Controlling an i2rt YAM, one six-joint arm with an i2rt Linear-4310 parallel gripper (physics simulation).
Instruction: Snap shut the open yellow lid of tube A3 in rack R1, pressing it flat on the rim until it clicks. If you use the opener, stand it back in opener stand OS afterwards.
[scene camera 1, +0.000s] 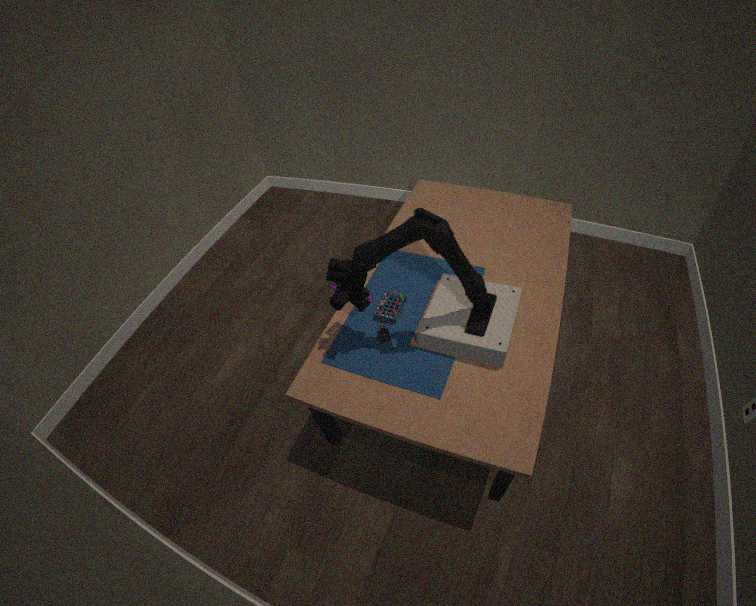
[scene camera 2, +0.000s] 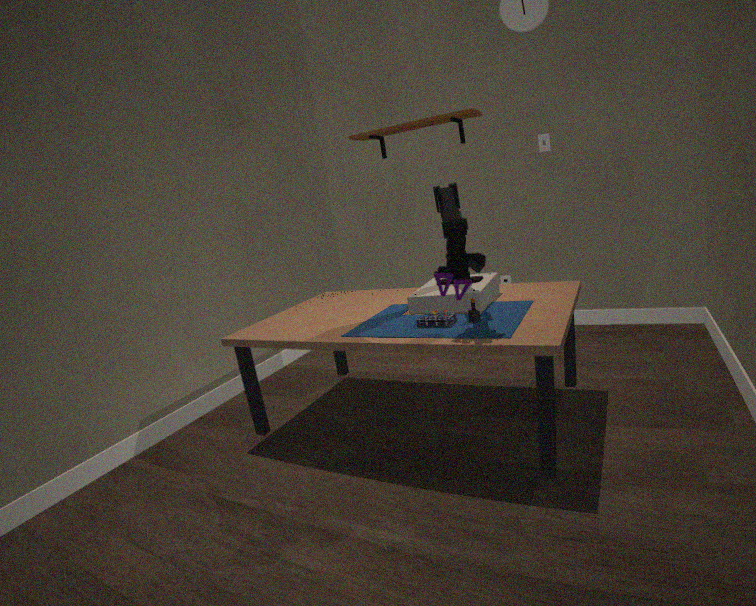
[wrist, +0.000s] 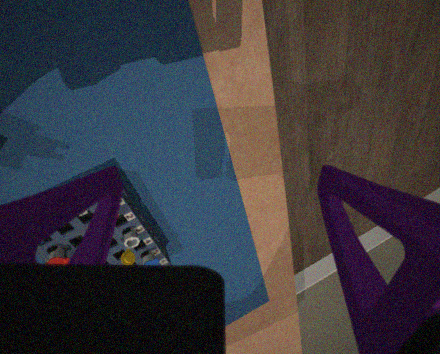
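Seen in the pictures: gripper, fingertip midpoint: (scene camera 1: 349, 302) (scene camera 2: 451, 298) (wrist: 219, 176); arm's base, link origin: (scene camera 1: 481, 314).
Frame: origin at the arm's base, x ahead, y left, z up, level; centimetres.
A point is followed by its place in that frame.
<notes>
The rack (scene camera 1: 384, 319) @[z -8.0, x 35.4, y 7.6 cm] (scene camera 2: 435, 324) @[z -8.0, x 36.4, y 2.1 cm] (wrist: 145, 216) stands on the blue mat, with small coloured tube lids in it. In the wrist view a yellow lid (wrist: 128, 258) @[z -3.0, x 37.1, y 2.7 cm] shows near the rack's labelled edge, beside a pale ring (wrist: 132, 242) @[z -4.5, x 37.8, y 2.8 cm]; I cannot tell whether it is A3's or how far it is open. The left finger and black gripper body hide much of the rack there. A dark upright thing with an orange top (scene camera 1: 383, 333) @[z -4.0, x 31.4, y 16.6 cm] (scene camera 2: 473, 312) @[z -4.3, x 33.7, y 16.5 cm], seemingly the opener in its stand, is beside the rack. My gripper (scene camera 2: 452, 296) @[z 4.3, x 45.3, y 13.2 cm] (wrist: 219, 176) @[z 4.3, x 45.3, y 13.2 cm] is open and empty, above the mat's outer edge, with the rack off to one side.
The blue mat (scene camera 1: 410, 372) @[z -8.1, x 17.4, y 26.3 cm] (scene camera 2: 378, 325) @[z -8.1, x 37.3, y -22.1 cm] (wrist: 165, 110) @[z -8.1, x 45.3, y 11.6 cm] lies on the wooden table (scene camera 1: 498, 422) @[z -8.4, x -16.0, y 34.5 cm] (scene camera 2: 290, 325) @[z -8.4, x 37.3, y -68.4 cm] (wrist: 250, 150) @[z -8.5, x 52.4, y 3.6 cm]. The white base block (scene camera 1: 463, 350) @[z -4.1, x 2.2, y 14.3 cm] (scene camera 2: 435, 304) @[z -4.8, x 19.6, y -4.3 cm] carries the arm behind the rack. The table edge is close to the gripper, with floor beyond it.
</notes>
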